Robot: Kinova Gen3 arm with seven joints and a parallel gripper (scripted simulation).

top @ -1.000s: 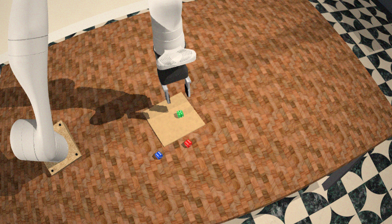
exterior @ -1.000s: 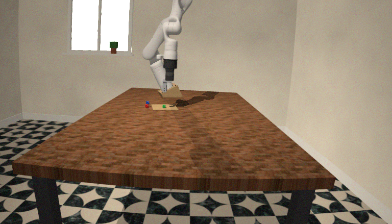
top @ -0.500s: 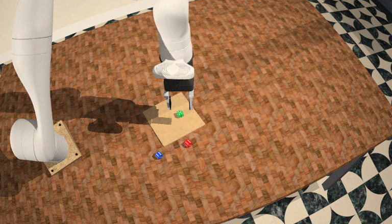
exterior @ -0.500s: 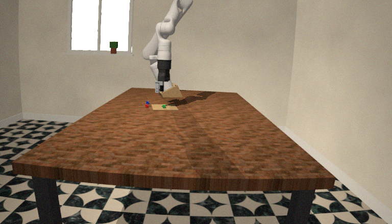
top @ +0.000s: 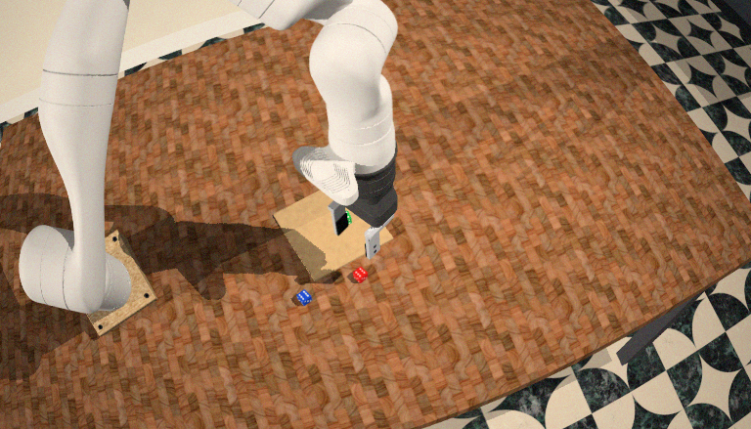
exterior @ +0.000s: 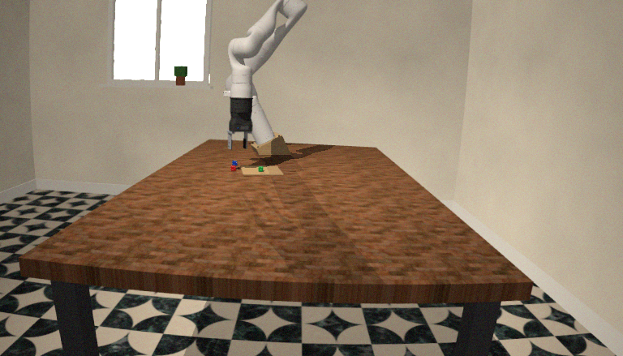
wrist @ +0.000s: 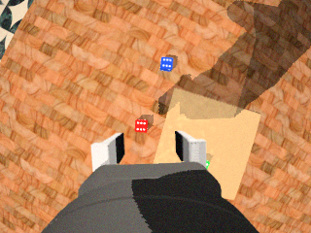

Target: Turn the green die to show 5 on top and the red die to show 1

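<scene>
Now: the red die 90 mm below my hand, 10 mm to the right of it and 10 mm behind it. The rest, counted from my hand: tan mat: 100 mm below, 90 mm to the left; then green die: 90 mm below, 80 mm to the left, 20 mm ahead; then blue die: 100 mm behind, 90 mm below, 10 mm to the right.
</scene>
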